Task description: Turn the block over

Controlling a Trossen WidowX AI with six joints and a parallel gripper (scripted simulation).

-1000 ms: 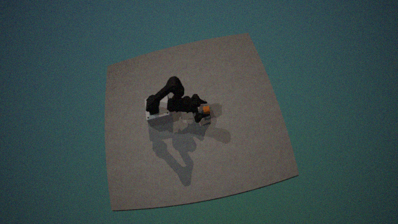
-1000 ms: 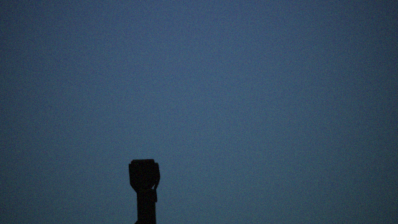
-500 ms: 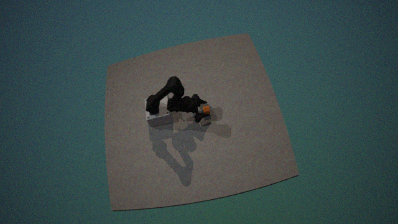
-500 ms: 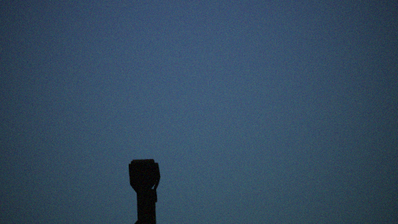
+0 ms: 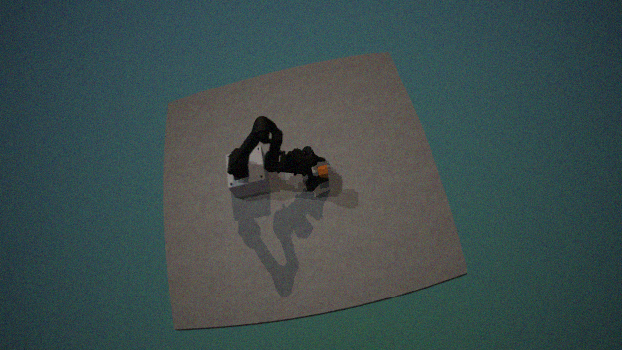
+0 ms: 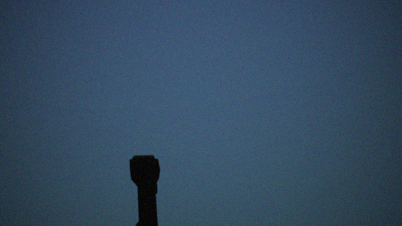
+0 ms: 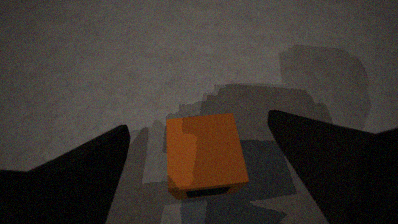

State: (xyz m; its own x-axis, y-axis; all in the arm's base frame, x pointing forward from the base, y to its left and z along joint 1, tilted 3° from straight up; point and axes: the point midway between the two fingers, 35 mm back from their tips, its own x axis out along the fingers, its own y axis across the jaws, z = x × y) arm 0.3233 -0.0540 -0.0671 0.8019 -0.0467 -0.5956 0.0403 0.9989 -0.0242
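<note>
Right now the block is 30 mm behind my gripper tip and 10 mm below it.
</note>
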